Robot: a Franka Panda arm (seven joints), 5 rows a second.
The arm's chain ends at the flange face. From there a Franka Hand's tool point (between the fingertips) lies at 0.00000 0.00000 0.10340 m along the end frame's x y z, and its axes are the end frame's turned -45 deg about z.
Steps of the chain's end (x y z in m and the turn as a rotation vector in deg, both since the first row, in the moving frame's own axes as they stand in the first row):
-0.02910, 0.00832, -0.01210, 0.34, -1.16, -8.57
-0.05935, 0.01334, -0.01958, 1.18, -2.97, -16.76
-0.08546, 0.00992, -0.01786, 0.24, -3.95, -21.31
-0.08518, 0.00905, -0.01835, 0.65, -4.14, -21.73
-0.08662, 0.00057, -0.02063, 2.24, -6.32, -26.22
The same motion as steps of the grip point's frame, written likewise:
-0.02765, -0.01652, -0.01212, 1.06, -0.58, -8.57
-0.05442, -0.03742, -0.01974, 2.93, -1.27, -16.76
-0.07305, -0.05777, -0.01810, 2.96, -2.62, -21.31
-0.07212, -0.05896, -0.01862, 3.39, -2.47, -21.73
-0.06912, -0.07020, -0.02132, 6.05, -2.88, -26.22

